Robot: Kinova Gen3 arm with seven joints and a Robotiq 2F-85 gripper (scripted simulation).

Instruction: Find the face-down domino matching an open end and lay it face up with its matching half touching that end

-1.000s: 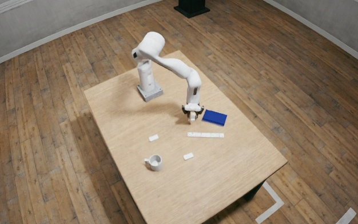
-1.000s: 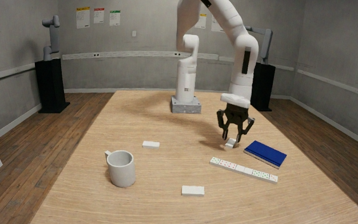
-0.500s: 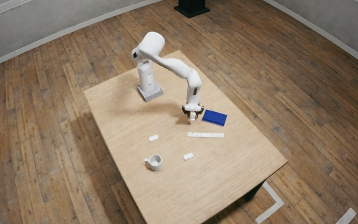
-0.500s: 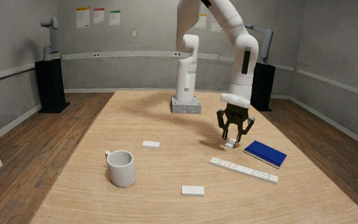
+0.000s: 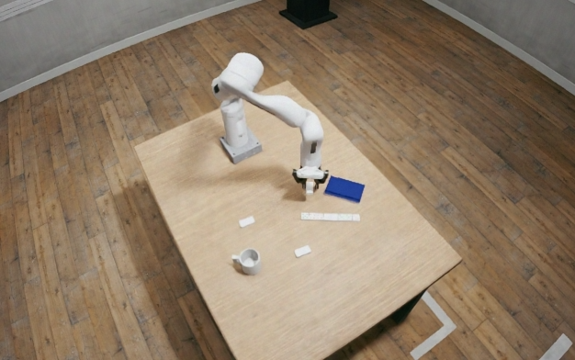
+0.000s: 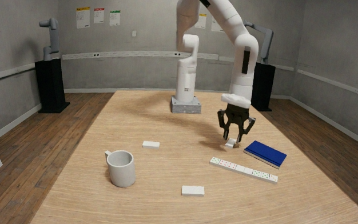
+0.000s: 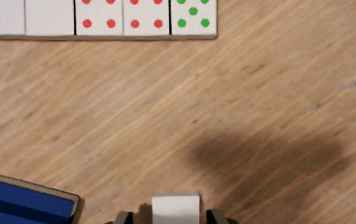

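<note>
Right now my hand is 110 mm to the right of the blue book, 80 mm short of it and 30 mm above it. Round my hand: grey mug (360 mm to the right, 140 mm ahead, 10 mm below).
</note>
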